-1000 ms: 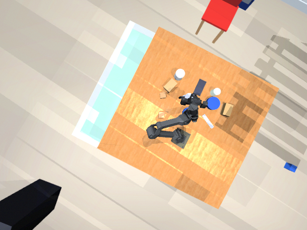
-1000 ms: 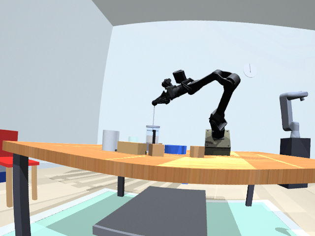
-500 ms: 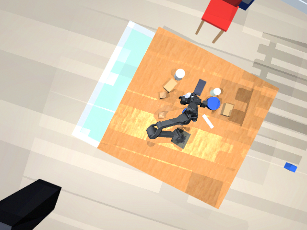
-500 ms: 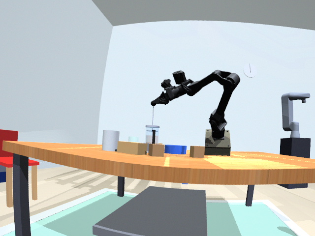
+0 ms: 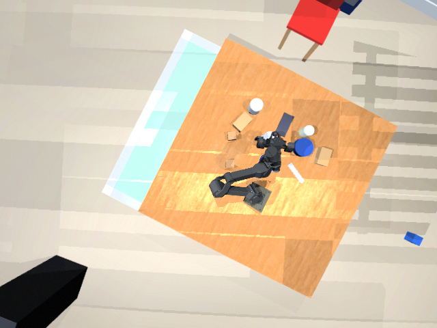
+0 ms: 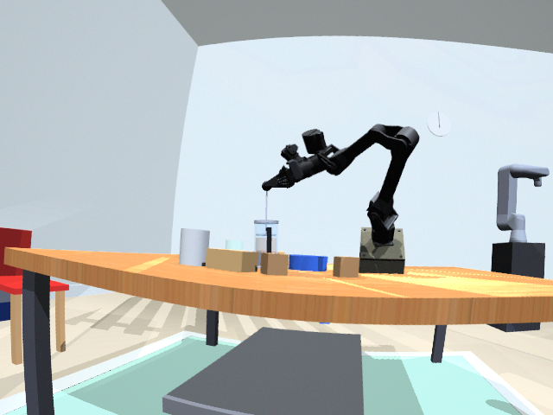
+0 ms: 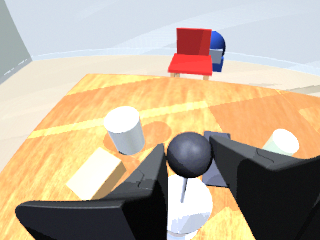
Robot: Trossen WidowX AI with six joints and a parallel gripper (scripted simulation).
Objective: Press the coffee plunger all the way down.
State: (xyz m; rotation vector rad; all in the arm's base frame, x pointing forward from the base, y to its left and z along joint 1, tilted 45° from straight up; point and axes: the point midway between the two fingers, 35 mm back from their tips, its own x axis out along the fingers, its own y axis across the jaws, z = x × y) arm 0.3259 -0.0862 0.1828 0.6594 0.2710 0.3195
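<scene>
The coffee press is 12 cm below my gripper tip, 2 cm behind it and 1 cm to the left of it. From my gripper tip the other things lie so: pale cup: 23 cm to the right, 20 cm below, 13 cm ahead; then dark flat slab: 24 cm below, 13 cm ahead, 9 cm to the right.
</scene>
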